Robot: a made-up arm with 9 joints.
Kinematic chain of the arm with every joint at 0, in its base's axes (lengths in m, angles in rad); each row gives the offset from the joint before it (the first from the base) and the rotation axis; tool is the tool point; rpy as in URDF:
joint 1: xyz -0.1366 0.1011 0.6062 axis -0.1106 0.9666 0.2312
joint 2: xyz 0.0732 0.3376 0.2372 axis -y
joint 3: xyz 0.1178 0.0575 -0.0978 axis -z
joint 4: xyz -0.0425 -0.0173 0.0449 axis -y
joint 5: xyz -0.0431 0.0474 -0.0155 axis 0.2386 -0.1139 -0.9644
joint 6: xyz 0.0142 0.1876 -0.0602 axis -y
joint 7: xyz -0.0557 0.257 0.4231 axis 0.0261 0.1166 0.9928
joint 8: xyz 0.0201 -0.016 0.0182 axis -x
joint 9: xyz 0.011 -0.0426 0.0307 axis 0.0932 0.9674 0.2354
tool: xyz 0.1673 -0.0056 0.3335 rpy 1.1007 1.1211 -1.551
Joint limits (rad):
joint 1: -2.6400..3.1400
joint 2: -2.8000..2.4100
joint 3: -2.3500..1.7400
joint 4: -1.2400..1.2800
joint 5: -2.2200..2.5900
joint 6: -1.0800..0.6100
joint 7: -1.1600..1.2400
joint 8: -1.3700..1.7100
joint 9: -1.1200..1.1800
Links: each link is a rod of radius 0.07 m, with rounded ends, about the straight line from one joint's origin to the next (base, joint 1, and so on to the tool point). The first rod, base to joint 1, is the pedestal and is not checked.
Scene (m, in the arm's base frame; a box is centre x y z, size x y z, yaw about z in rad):
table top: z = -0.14
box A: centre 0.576 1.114 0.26 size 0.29 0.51 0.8 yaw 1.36
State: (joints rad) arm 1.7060 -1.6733 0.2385 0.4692 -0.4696 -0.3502 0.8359 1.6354 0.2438
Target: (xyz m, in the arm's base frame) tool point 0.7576 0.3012 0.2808
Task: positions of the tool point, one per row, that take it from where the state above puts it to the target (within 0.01 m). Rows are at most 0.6 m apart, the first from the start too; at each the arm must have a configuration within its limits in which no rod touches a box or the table.
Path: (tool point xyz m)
1: -0.0958 1.5077 0.7591
2: 0.0233 1.4544 0.9307
3: 0.0596 1.3609 1.1100
4: 0.3507 1.2185 1.1920
5: 0.6882 0.9752 1.0494
6: 0.8712 0.6511 0.6924
7: 0.7576 0.3012 0.2809

